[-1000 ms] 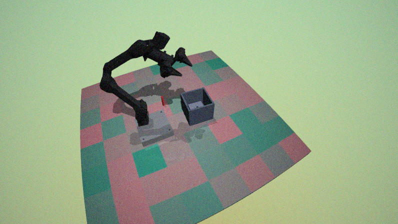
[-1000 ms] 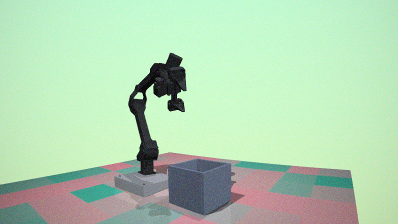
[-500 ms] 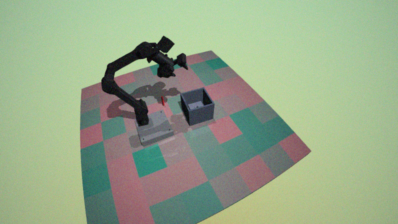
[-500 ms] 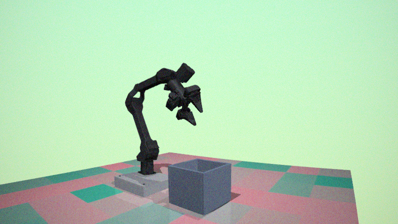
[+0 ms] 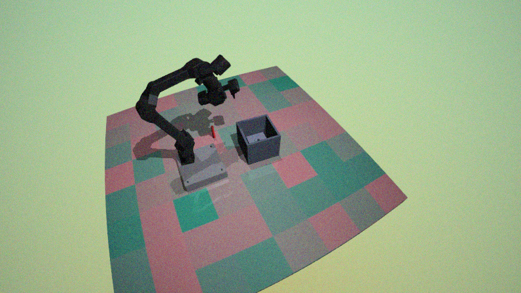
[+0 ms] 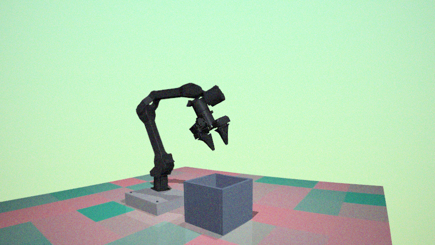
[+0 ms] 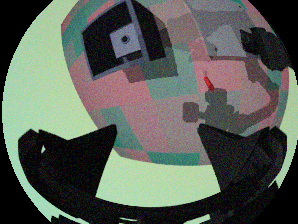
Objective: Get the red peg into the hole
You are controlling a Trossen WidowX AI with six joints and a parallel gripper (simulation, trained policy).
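My gripper tip is now 80 mm past the red peg, 10 mm to the right of it and 190 mm above it.
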